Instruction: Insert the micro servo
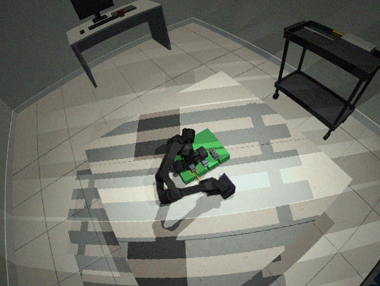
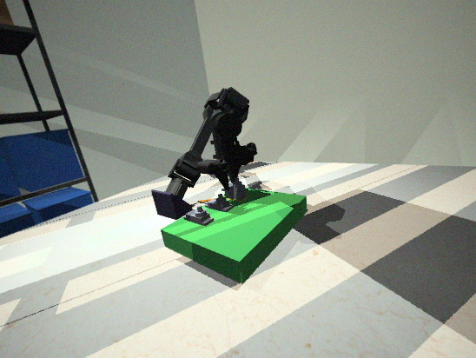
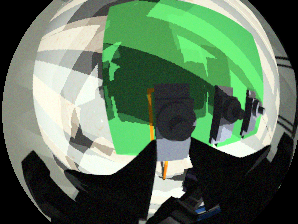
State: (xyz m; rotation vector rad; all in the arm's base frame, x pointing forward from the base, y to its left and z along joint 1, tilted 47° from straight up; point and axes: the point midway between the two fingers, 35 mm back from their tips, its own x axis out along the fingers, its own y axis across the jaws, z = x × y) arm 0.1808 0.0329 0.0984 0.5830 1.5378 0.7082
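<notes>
Right now the green deck is 130 mm ahead of my gripper tip, 70 mm to the right of it and 50 mm below it.
</notes>
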